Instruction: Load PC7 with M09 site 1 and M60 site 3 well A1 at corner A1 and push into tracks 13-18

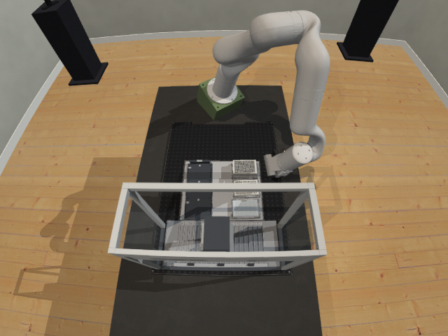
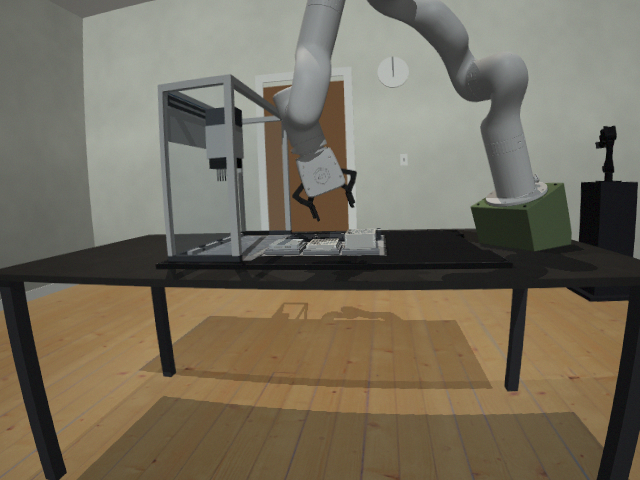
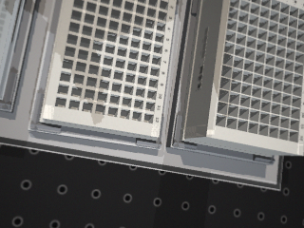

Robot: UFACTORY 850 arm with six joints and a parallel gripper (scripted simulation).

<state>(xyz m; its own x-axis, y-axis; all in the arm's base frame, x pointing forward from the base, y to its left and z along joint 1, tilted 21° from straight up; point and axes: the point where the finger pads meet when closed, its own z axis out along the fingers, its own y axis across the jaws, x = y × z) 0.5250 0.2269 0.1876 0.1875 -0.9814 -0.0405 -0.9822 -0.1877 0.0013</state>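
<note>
Now: hand 160 mm short of the nest s3, 130 mm to the left of it and 120 mm above it. The rest, counted from my hand: plate carrier PC7: 60 mm ahead, 370 mm to the right, 110 mm below; then nest s1: 60 mm behind, 130 mm to the right, 120 mm below; then nest S2: 50 mm ahead, 120 mm to the right, 120 mm below.
</note>
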